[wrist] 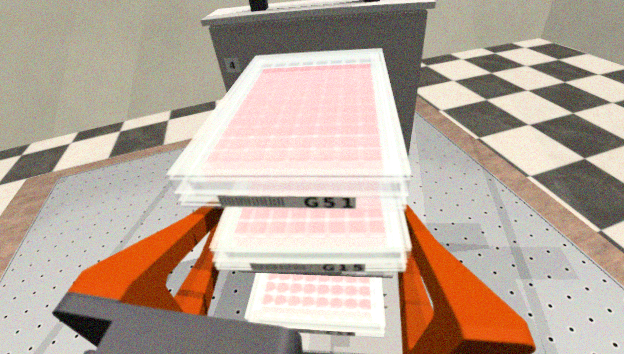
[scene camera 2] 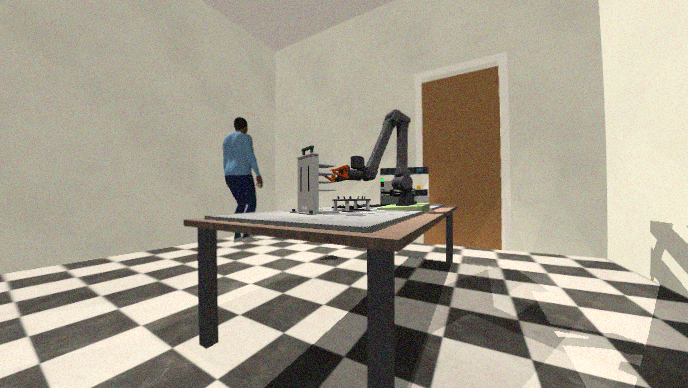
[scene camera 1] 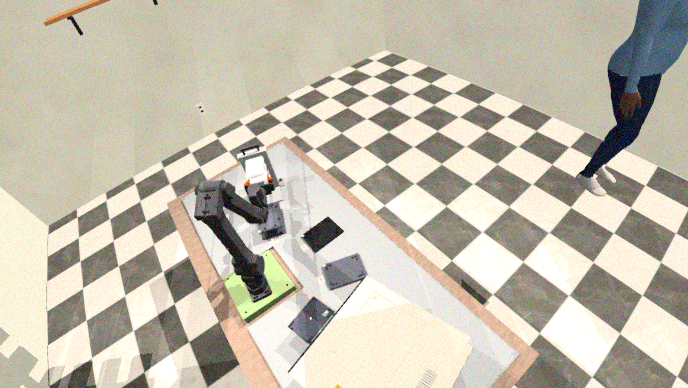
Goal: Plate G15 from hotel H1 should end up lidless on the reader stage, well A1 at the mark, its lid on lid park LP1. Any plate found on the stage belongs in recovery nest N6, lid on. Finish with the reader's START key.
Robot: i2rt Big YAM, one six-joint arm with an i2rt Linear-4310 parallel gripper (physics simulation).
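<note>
Plate G15, clear with pink wells and its label facing the wrist camera, sits in the hotel between plate G51 above and another plate below. My gripper has its orange fingers along both long sides of G15 and is shut on it. The fingertips are partly hidden by the plates. The reader is a large cream box at the table's other end. A dark tray lies at its edge. START key and stage mark cannot be made out.
A low pegged stand is below the forearm. A black pad and a grey-blue tray lie between stand and reader. The arm stands on a green base. A person is beyond the table.
</note>
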